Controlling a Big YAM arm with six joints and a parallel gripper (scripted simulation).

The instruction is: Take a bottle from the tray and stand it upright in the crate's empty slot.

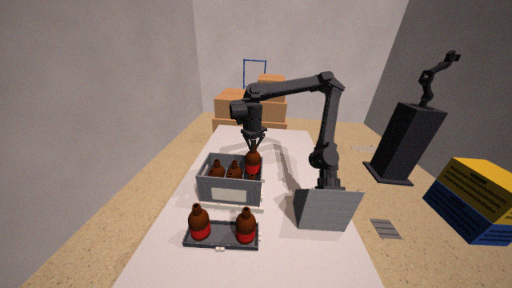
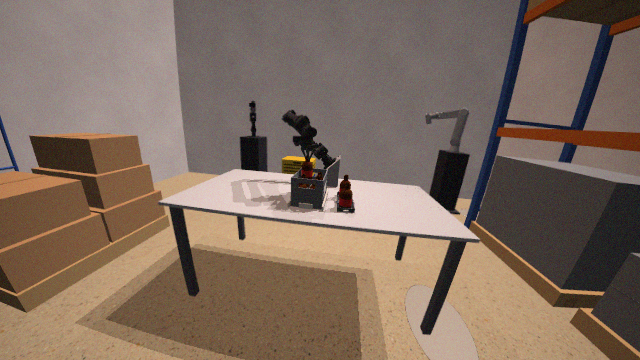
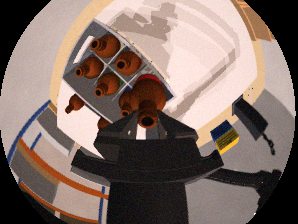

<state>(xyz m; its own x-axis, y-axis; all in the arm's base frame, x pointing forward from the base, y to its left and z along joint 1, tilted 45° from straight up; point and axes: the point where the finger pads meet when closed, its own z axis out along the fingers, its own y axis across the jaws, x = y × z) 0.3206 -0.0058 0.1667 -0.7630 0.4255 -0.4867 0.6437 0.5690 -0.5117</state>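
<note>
Now: hand 60 mm above the brown bottle. Round my hand: grey crate (170 mm below, 90 mm ahead, 50 mm to the left); then dark tray (270 mm to the left, 240 mm below, 70 mm ahead).
</note>
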